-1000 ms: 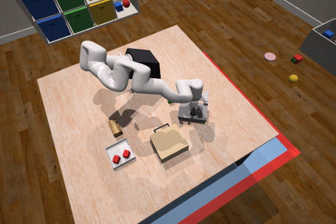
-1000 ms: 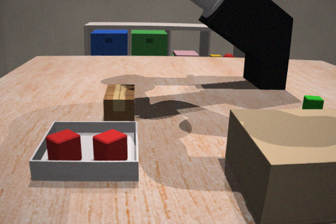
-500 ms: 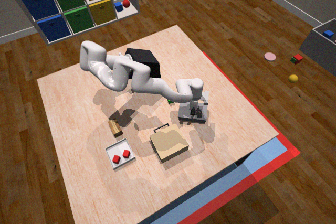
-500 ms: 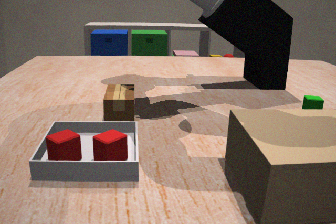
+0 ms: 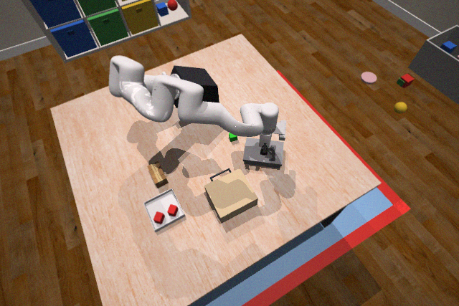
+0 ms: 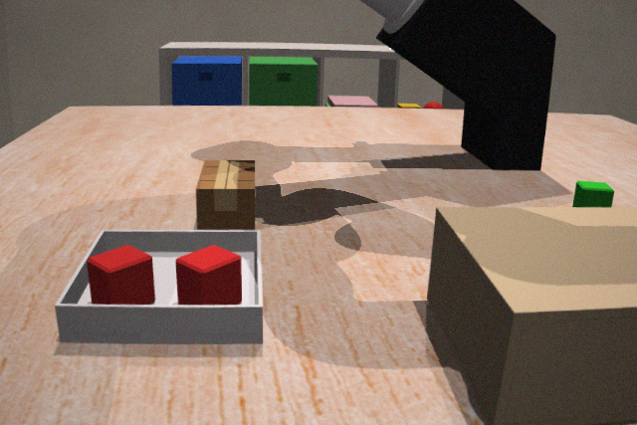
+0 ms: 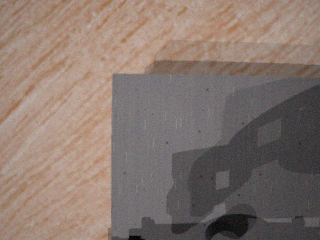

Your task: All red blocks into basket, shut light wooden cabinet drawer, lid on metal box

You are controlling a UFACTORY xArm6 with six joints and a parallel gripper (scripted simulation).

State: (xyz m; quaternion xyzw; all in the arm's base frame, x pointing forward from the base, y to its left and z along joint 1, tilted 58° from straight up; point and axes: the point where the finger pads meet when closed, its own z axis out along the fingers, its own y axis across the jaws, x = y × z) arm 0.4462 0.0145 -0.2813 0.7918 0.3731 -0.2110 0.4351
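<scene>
Now: the grey lid 60 mm below my hand. From my hand the other things lie so: drawer (250 mm to the right, 90 mm ahead, 70 mm below); then light wooden cabinet (250 mm to the right, 110 mm ahead, 70 mm below); then metal box (80 mm below).
</scene>
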